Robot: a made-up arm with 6 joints. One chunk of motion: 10 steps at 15 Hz.
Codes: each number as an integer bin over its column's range. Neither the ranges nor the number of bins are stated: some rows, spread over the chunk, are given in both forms.
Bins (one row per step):
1: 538 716 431 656 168 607
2: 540 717 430 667 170 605
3: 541 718 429 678 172 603
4: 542 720 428 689 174 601
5: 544 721 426 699 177 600
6: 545 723 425 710 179 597
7: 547 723 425 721 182 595
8: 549 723 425 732 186 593
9: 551 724 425 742 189 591
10: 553 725 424 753 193 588
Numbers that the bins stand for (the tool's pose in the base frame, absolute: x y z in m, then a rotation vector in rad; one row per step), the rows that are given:
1: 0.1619 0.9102 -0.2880 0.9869 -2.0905 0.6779
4: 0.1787 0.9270 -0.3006 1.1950 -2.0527 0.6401
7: 0.1997 0.9396 -0.3132 1.3968 -2.0023 0.6023
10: 0.2249 0.9480 -0.3174 1.5986 -1.9329 0.5581
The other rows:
2: 0.1703 0.9144 -0.2922 1.0563 -2.0779 0.6653
3: 0.1745 0.9186 -0.2964 1.1257 -2.0653 0.6527
5: 0.1871 0.9312 -0.3090 1.2581 -2.0338 0.6338
6: 0.1913 0.9396 -0.3132 1.3275 -2.0212 0.6149
8: 0.2081 0.9396 -0.3132 1.4662 -1.9770 0.5896
9: 0.2165 0.9438 -0.3132 1.5293 -1.9581 0.5770

